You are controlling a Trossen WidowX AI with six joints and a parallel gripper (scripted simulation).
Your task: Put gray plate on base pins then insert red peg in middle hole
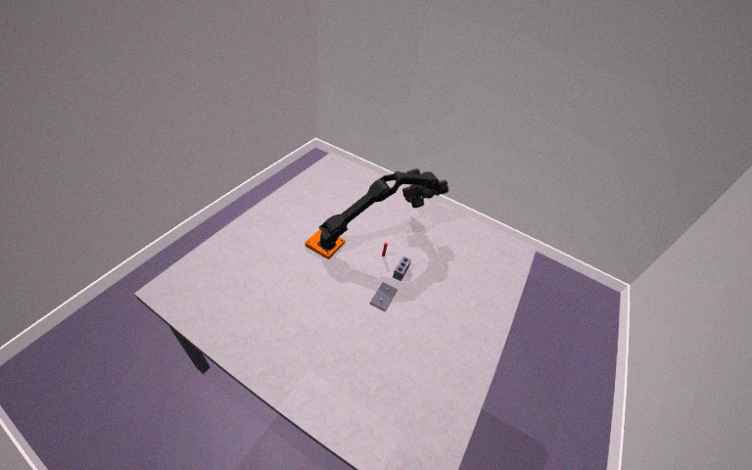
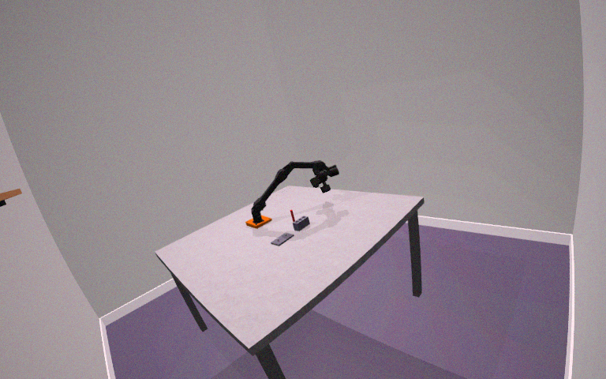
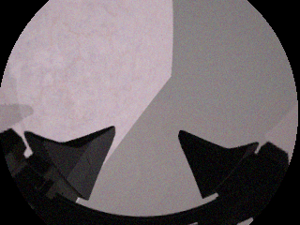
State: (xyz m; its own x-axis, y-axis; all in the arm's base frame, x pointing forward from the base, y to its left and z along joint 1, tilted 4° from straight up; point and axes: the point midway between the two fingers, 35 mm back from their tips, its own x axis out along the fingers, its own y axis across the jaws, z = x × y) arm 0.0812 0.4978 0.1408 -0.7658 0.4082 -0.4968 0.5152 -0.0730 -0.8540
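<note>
Right now the gray plate is 390 mm to the right of my gripper tip, 270 mm ahead of it and 80 mm below it. The rest, counted from my gripper tip: dark flat base (540 mm to the right, 290 mm ahead, 100 mm below); then red peg (370 mm to the right, 150 mm ahead, 70 mm below).
</note>
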